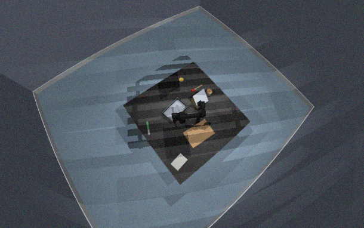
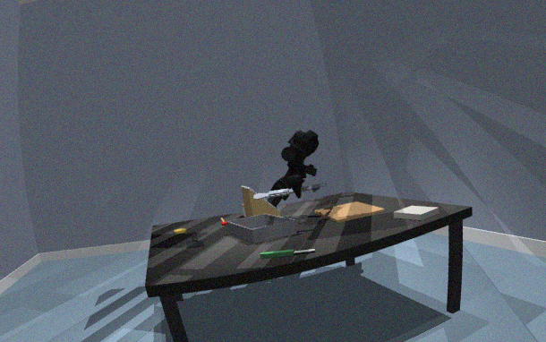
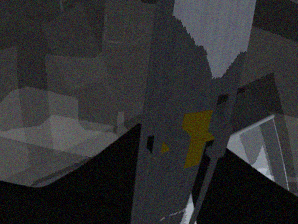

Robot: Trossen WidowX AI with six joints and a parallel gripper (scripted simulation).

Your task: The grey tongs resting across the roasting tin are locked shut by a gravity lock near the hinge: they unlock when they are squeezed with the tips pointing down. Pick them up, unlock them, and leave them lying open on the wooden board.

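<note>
My gripper tip is now 30 mm below the yellow lock piece, 20 mm to the right of it and 10 mm short of it. Also, from my gripper tip: green-handled tool (380 mm ahead, 170 mm to the right, 130 mm below); then grey roasting tin (170 mm to the right, 100 mm below, 50 mm behind); then wooden board (270 mm to the left, 130 mm below, 120 mm behind).
</note>
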